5 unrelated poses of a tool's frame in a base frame.
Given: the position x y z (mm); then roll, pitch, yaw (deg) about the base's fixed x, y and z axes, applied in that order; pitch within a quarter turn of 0, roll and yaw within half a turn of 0.
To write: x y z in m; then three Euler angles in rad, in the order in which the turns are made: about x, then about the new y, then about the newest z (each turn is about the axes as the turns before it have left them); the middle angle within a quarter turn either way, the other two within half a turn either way. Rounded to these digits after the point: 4 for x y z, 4 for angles.
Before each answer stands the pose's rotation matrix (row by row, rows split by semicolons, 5 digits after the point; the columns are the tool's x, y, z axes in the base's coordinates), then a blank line. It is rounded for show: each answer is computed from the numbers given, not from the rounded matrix.
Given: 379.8 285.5 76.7 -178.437 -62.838 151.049
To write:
-0.39946 0.46265 -0.79145; 0.22098 0.88646 0.40665; 0.88972 -0.01245 -0.45634

0.3798 0.2855 0.0767 -2.4137 -0.9132 -2.2830
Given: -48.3 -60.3 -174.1 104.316 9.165 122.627
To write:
-0.53228 0.12504 0.83728; 0.83145 0.26330 0.48926; -0.15928 0.95658 -0.24411

-0.0483 -0.0603 -0.1741 -2.0336 0.9923 -2.9109
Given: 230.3 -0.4 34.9 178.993 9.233 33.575
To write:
0.82237 0.55529 -0.12394; 0.54586 -0.83147 -0.10336; -0.16045 0.01735 -0.98689

0.2303 -0.0004 0.0349 3.0372 -0.1243 -0.5939
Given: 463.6 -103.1 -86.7 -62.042 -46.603 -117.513
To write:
-0.31738 0.11932 0.94076; -0.60935 -0.78580 -0.10591; 0.72661 -0.60686 0.32211

0.4636 -0.1031 -0.0867 0.3177 1.2249 -2.7820
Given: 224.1 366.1 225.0 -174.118 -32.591 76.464
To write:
0.19720 0.98002 0.02577; 0.81913 -0.17916 0.54491; 0.53864 -0.08634 -0.83810

0.2241 0.3661 0.2250 -2.5651 0.0258 -1.3722
